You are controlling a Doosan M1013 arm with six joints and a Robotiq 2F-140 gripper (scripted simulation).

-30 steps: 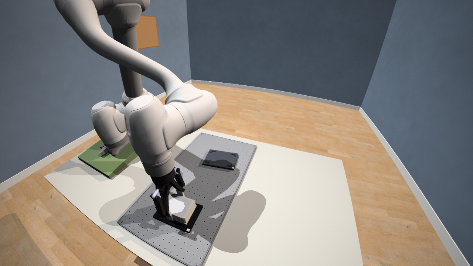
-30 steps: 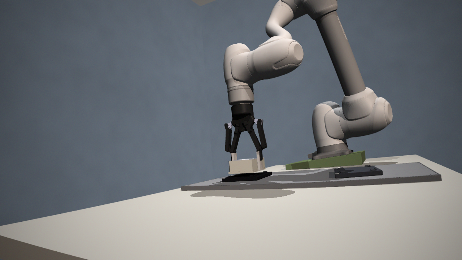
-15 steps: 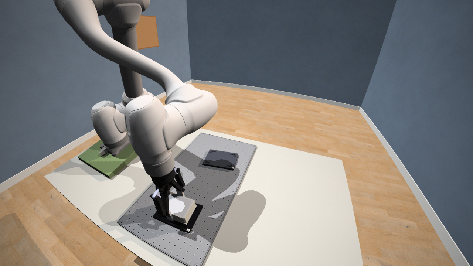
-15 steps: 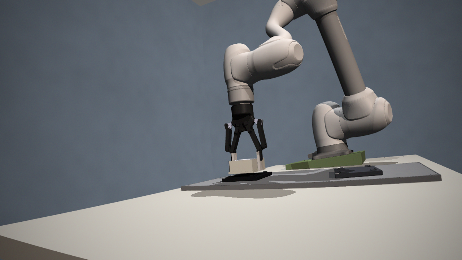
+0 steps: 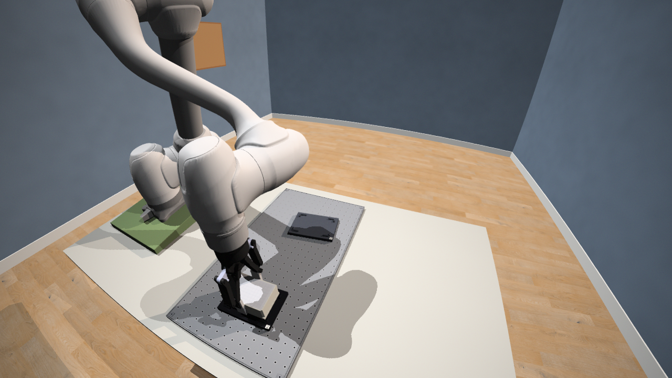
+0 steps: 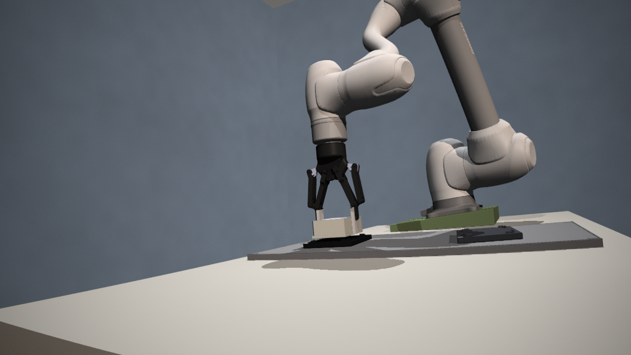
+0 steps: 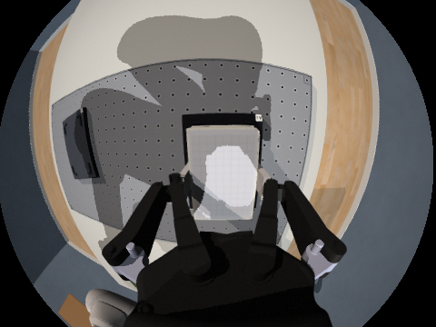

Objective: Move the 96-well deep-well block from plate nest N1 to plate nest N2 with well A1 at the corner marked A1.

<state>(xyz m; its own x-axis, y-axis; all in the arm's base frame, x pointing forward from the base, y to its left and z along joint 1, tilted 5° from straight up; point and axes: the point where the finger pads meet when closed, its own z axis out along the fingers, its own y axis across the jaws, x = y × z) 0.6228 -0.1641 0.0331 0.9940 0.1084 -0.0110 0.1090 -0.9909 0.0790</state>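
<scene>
My gripper is now 10 mm above the 96-well deep-well block. The rest, counted from my hand: white corner mark: 80 mm ahead, 50 mm to the right, 40 mm below.
</scene>
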